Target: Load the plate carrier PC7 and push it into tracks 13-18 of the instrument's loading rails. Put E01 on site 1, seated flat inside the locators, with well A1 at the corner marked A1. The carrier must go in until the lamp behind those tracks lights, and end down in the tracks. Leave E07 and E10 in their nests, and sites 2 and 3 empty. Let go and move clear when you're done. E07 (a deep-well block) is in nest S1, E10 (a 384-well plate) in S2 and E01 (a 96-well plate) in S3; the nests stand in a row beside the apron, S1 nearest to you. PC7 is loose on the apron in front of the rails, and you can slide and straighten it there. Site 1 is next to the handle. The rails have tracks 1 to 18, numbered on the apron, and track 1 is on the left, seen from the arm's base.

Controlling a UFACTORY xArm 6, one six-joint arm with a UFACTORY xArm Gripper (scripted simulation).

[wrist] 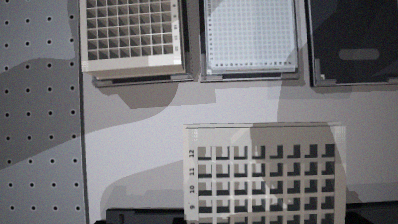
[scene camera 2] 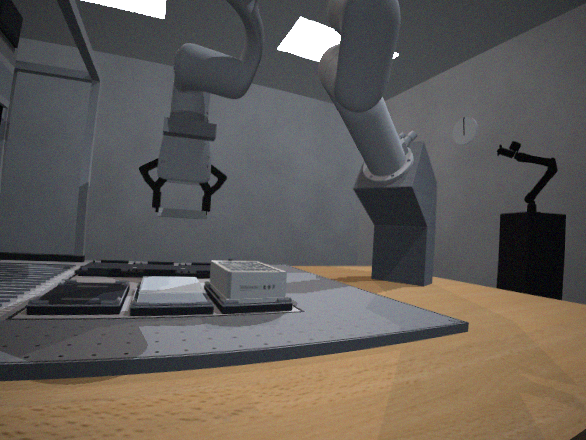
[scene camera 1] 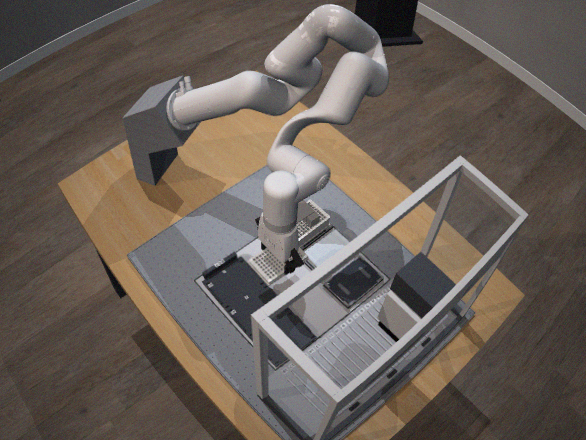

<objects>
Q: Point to a plate carrier PC7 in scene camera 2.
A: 106,268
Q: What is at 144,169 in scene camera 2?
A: My gripper.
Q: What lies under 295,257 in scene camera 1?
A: My gripper.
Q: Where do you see a plate carrier PC7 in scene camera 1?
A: At 232,281
</objects>
